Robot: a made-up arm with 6 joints.
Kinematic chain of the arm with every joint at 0, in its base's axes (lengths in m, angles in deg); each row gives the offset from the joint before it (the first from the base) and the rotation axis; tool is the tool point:
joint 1: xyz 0 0 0.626 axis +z
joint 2: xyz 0.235 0 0 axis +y
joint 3: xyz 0 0 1.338 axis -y
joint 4: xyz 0 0 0.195 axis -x
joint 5: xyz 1.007 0 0 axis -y
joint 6: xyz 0.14 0 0 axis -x
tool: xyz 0 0 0
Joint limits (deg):
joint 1: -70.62..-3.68
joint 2: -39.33..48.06
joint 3: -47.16..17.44
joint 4: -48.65..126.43
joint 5: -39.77..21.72
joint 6: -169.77..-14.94
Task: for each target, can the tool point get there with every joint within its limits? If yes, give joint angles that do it. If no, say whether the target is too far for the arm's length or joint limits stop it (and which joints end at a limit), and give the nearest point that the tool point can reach.
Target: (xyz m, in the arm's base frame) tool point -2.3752 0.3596 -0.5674
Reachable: no: joint limits stop it (at a limit: joint 1, joint 2, joint 3, joint 5) | nearest point 0.3605 -1.2055 0.3986 | short by 3.296 m
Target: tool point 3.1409 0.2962 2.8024
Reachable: no: too far | nearest point 1.9568 -0.1039 1.9289 | short by 1.525 m
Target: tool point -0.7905 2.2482 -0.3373
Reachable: no: joint limits stop it (at a limit: joint 1, joint 2, joint 3, joint 5) | nearest point 1.2616 -0.0175 0.3983 | short by 3.144 m
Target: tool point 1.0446 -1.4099 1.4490
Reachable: yes | joints -52.12 19.56 -12.35 89.57 -17.11 -110.98
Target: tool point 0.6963 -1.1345 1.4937
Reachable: yes | joints -56.52 1.66 -32.09 91.88 -18.80 -118.09
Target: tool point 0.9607 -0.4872 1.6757
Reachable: yes | joints -28.46 -12.54 -35.15 83.00 12.27 -57.28
